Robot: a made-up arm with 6 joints.
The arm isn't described. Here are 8 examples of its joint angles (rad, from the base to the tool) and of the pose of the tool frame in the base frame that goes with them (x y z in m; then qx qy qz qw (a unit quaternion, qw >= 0)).
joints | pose
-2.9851 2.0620 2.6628 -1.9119 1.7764 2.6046 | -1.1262 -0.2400 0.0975 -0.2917 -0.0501 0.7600 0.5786
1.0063 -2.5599 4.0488 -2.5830 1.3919 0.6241 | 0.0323 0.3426 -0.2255 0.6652 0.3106 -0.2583 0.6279
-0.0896 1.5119 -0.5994 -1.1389 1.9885 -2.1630 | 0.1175 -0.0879 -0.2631 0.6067 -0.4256 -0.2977 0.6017
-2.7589 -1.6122 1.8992 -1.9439 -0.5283 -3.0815 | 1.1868 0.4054 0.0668 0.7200 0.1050 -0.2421 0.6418
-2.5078 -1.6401 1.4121 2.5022 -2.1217 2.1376 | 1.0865 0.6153 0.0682 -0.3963 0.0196 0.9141 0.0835
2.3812 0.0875 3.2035 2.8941 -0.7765 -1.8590 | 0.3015 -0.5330 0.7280 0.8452 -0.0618 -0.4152 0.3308
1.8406 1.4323 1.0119 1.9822 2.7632 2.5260 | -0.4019 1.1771 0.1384 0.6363 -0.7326 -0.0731 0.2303
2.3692 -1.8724 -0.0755 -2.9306 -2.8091 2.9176 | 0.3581 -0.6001 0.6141 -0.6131 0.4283 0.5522 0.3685
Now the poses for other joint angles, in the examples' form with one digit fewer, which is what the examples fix.
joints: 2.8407 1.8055 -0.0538 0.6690 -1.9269 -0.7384
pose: -0.443 0.289 -0.620 -0.884 -0.285 -0.209 0.306
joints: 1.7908 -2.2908 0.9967 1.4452 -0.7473 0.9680
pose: 0.252 -1.022 -0.505 0.372 -0.106 -0.281 0.878
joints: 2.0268 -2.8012 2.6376 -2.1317 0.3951 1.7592
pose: -0.135 0.053 -0.980 -0.343 0.321 0.593 0.654
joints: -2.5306 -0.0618 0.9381 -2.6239 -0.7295 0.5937
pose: -0.223 -0.351 1.245 -0.079 -0.576 -0.198 0.789
